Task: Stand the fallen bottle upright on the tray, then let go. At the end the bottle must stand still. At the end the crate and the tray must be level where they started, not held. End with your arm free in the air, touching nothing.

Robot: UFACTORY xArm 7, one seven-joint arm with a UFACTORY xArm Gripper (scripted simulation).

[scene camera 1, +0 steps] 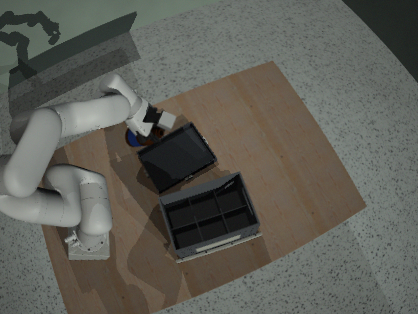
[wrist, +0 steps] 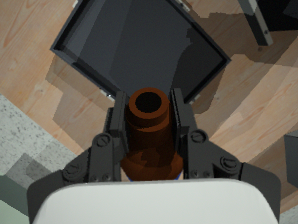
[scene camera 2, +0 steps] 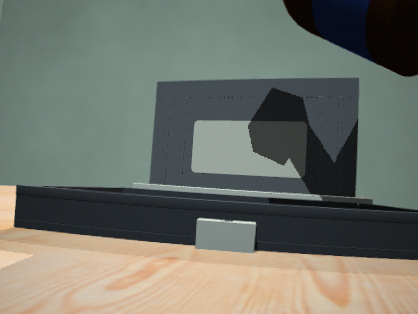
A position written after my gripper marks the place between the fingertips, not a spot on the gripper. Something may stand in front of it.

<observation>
In view: my gripper [scene camera 1: 159, 136], a bottle [wrist: 149, 113], a flat tray [scene camera 2: 332, 228] and a crate [scene camera 2: 292, 135].
The flat tray is seen too in scene camera 1 [scene camera 1: 183, 152] and in the wrist view [wrist: 126, 53]. The crate also shows in scene camera 1 [scene camera 1: 231, 192]. My gripper shows as well in the wrist view [wrist: 149, 103].
</observation>
